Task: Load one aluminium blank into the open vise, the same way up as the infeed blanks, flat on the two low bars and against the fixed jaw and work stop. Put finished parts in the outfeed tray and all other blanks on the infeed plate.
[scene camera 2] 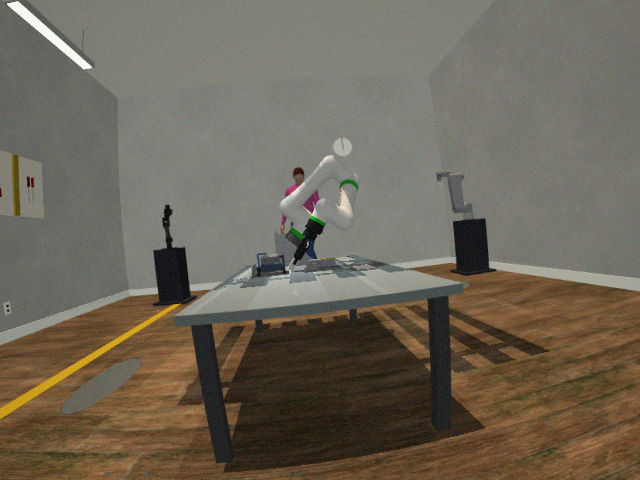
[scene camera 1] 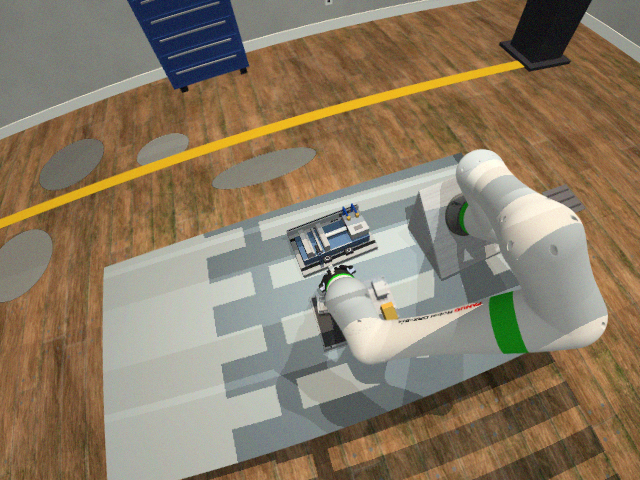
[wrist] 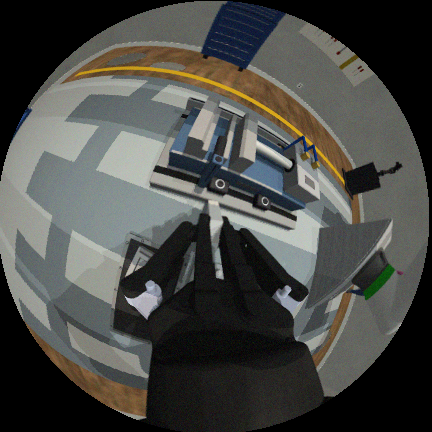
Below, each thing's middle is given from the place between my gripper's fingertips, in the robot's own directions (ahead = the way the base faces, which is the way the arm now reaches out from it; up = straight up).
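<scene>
With the dark outfeed tray (scene camera 1: 331,335) as my reference, my hand is 60 mm short of it, and at the same time 170 mm to the right of it and 10 mm above it.
</scene>
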